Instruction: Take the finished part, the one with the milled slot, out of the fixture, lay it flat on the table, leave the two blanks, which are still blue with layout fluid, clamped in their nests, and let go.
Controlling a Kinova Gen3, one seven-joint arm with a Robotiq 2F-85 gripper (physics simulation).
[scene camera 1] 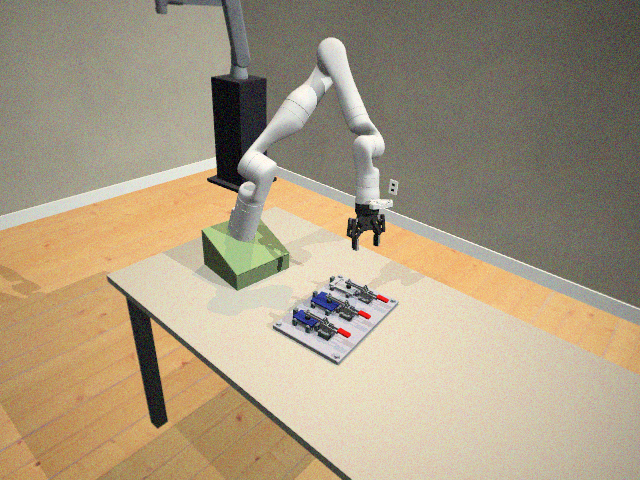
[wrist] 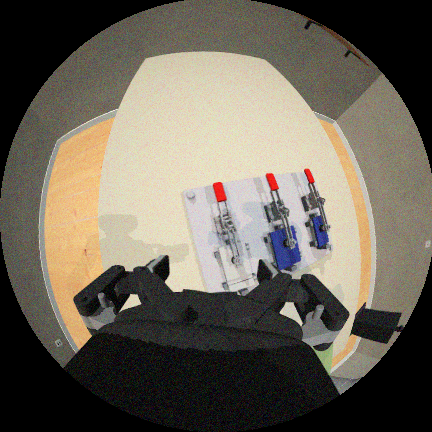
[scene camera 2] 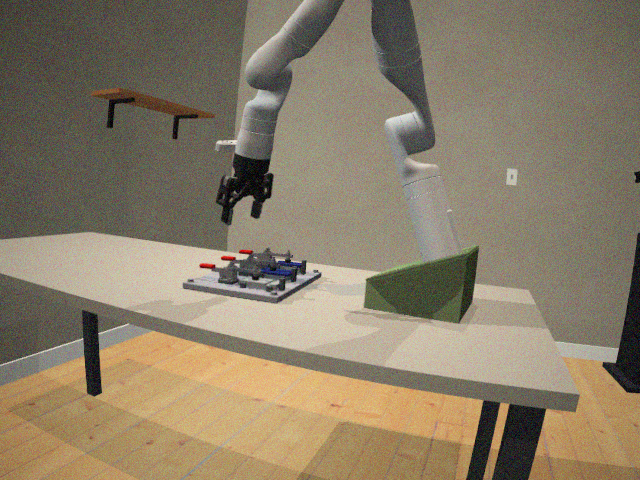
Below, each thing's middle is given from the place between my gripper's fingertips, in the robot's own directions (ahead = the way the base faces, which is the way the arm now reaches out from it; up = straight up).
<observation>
Right now my hand is 14 cm above the finished part (wrist: 236,278), 5 cm to the left of it and 3 cm past it. Also, from my hand: fixture plate (scene camera 1: 359,327) (16 cm to the right, 16 cm below, 2 cm ahead).
</observation>
